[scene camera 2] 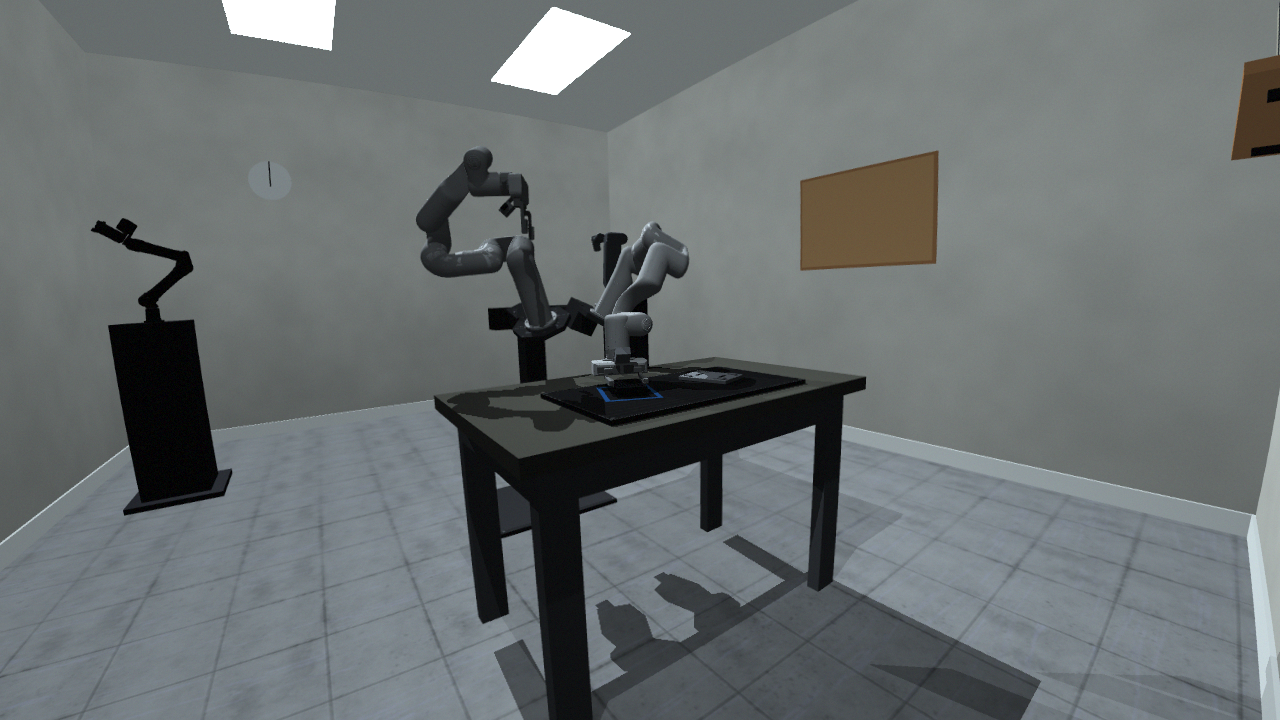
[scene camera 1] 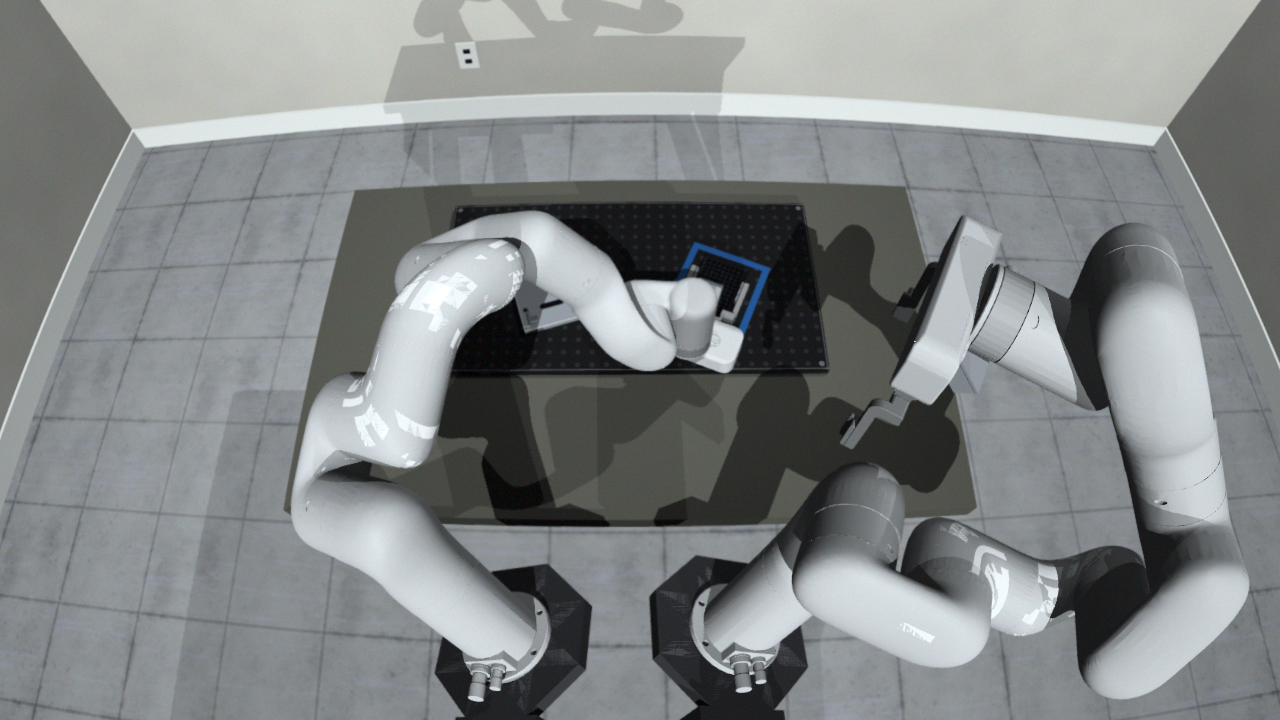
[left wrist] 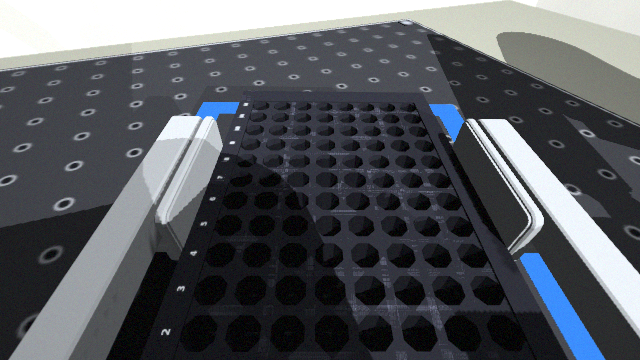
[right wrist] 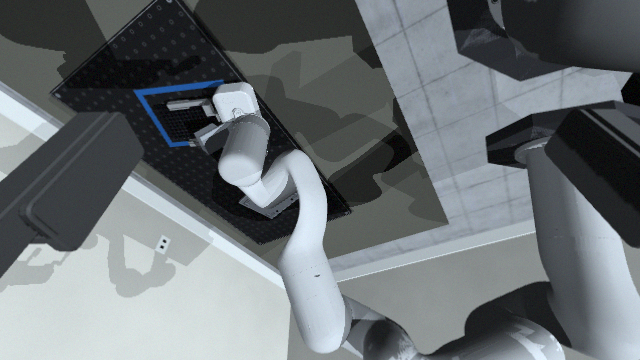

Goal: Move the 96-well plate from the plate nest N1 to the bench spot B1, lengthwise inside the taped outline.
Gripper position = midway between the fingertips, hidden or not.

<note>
In view: the left gripper (scene camera 1: 720,276), the right gripper (scene camera 1: 875,374) and a black 96-well plate (scene camera 1: 731,275).
The black 96-well plate is seen too in the left wrist view (left wrist: 331,218) and in the right wrist view (right wrist: 180,124). The left gripper is seen too in scene camera 2 (scene camera 2: 629,383). The right gripper shows as well in scene camera 2 (scene camera 2: 528,236).
</note>
